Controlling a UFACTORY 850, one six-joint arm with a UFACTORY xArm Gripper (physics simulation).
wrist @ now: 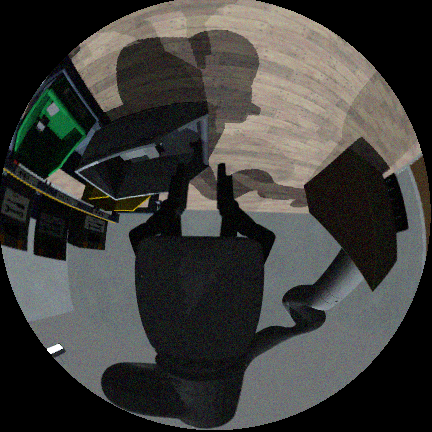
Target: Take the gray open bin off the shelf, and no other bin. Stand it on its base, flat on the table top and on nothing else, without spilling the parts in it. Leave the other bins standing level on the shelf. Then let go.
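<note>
The gray open bin (150, 121) is left of centre in the wrist view, open side visible, with gray and dark parts (141, 153) inside. It looks upright over the wooden table top (290, 100); its underside is hidden, so I cannot tell its full contact. My gripper (201, 170) is partly open, with nothing gripped. Its fingertips are at the bin's near right corner: the left one overlaps the bin's opening in the view, the right one is outside the wall. A green bin (67, 119) with parts in it is at the far left, and part of a yellow bin (135, 204) shows below the gray one.
A shelf rail (62, 195) with a yellow edge runs along the left, with dark labelled panels (50, 232) beside it. A large dark brown box-like block (350, 215) is at the right. A gray cylindrical arm part (337, 285) is below it.
</note>
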